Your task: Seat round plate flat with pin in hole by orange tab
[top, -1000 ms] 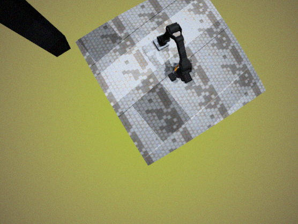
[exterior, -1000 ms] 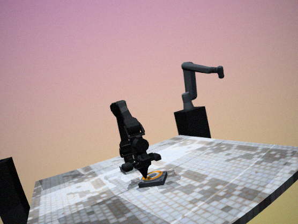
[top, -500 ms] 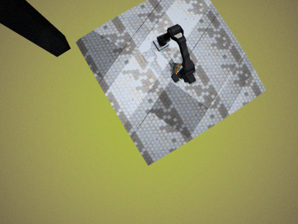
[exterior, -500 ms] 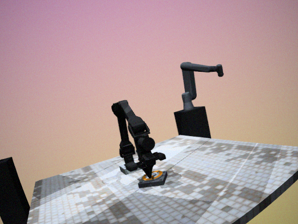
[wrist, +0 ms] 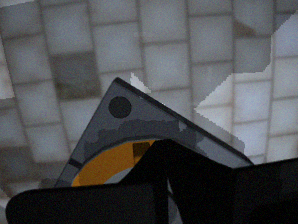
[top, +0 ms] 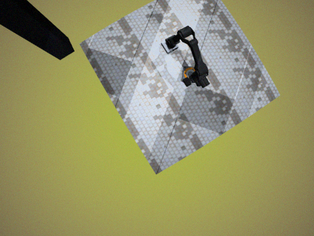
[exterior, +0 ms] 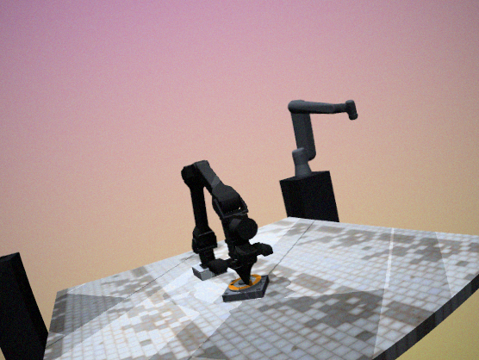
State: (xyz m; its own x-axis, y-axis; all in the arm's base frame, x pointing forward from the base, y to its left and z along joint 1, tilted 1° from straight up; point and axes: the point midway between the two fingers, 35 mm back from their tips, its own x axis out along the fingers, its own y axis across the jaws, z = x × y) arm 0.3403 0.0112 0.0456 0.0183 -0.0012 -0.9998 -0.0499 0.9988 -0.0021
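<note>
Right now my gripper tip is 3 cm past the round orange plate, 1 cm to the right of it and 1 cm above it.
</note>
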